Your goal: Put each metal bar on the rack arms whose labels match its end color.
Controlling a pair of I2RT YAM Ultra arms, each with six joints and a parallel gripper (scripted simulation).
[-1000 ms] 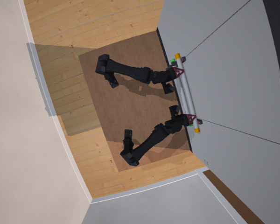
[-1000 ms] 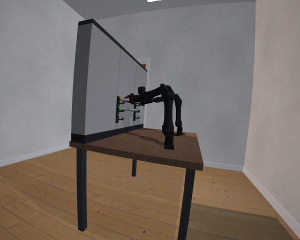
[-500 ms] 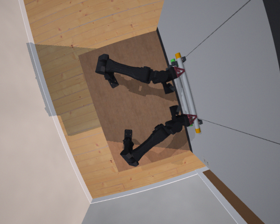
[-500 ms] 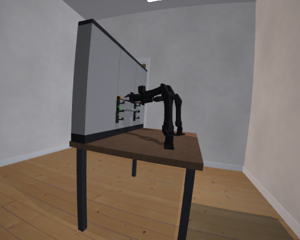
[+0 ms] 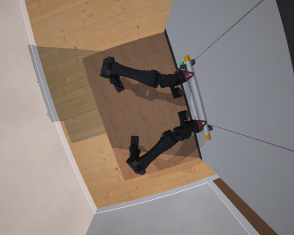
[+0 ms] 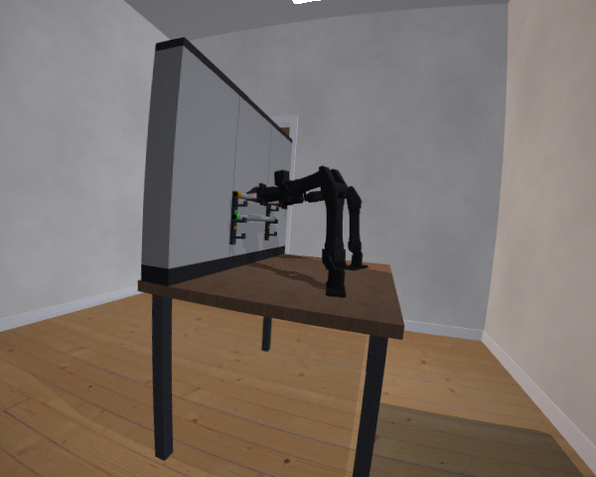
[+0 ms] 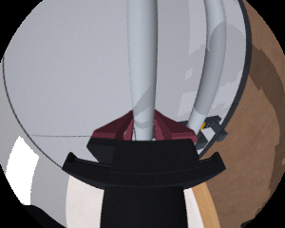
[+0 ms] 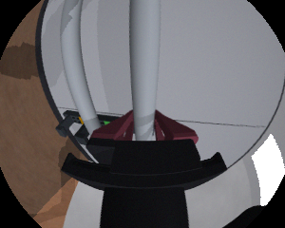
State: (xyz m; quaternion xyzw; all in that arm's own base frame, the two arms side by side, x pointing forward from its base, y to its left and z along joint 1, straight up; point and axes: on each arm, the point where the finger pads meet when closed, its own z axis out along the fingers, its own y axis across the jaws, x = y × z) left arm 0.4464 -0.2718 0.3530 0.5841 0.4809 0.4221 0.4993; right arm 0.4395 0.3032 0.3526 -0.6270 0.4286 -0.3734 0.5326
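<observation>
Right now my right hand is 150 mm to the right of the metal bar. The rest, counted from my right hand: green-ended bar (160 mm to the left, 100 mm below, 10 mm behind); then grey wall panel (170 mm to the left, 90 mm ahead, 70 mm above).
My left hand is 10 mm short of the green-ended bar, 140 mm to the left of it and 100 mm above it. Also, from my left hand: metal bar (10 mm ahead, 150 mm to the right); grey wall panel (110 mm ahead, 120 mm to the right, 70 mm above).
</observation>
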